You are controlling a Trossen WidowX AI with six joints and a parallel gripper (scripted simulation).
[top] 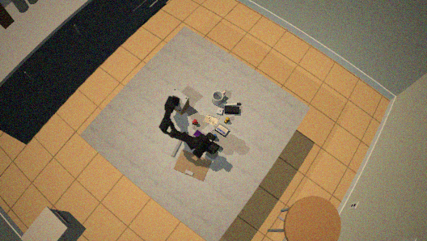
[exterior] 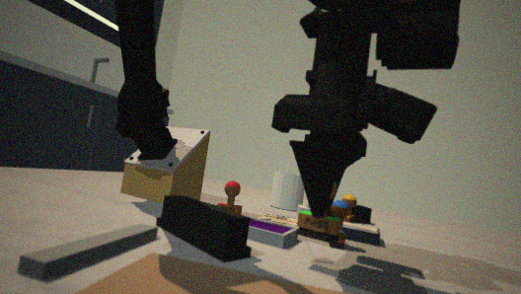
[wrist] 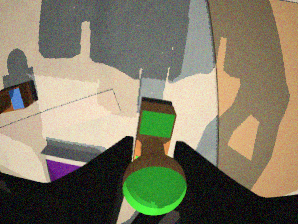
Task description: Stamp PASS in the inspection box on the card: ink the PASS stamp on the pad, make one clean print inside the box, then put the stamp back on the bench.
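Now: gripper tip 8 cm past the purple ink pad, 8 cm to the right of it and 5 cm above it. Round my gripper tip: green-knobbed stamp: right at my gripper tip; then blue-knobbed stamp: 2 cm ahead, 12 cm to the left, 3 cm below; then black block: 14 cm behind, 4 cm below.
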